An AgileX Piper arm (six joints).
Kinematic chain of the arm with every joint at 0, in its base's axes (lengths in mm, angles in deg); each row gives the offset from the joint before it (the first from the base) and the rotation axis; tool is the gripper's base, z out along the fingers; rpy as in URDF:
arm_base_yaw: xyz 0 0 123 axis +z
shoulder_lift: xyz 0 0 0 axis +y
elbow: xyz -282.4 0 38.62 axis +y
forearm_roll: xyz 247.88 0 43.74 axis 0.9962 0 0.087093
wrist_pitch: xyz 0 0 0 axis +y
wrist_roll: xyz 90.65 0 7.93 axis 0.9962 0 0.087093
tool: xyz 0 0 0 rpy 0 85.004 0
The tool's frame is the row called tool.
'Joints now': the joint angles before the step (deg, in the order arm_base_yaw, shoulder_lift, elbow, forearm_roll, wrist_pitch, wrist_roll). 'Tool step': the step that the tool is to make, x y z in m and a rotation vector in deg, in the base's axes. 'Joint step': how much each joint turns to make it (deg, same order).
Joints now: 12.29, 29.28, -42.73, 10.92, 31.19, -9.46
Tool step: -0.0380, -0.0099, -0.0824, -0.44, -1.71, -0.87
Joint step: -0.02, -18.12, 19.47, -1.06, -2.98, 0.05
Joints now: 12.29, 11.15, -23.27, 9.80, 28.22, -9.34
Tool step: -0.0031, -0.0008, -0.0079, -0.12, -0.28, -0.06
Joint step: -0.03, -1.92, 1.72, -0.11, -0.04, -0.07
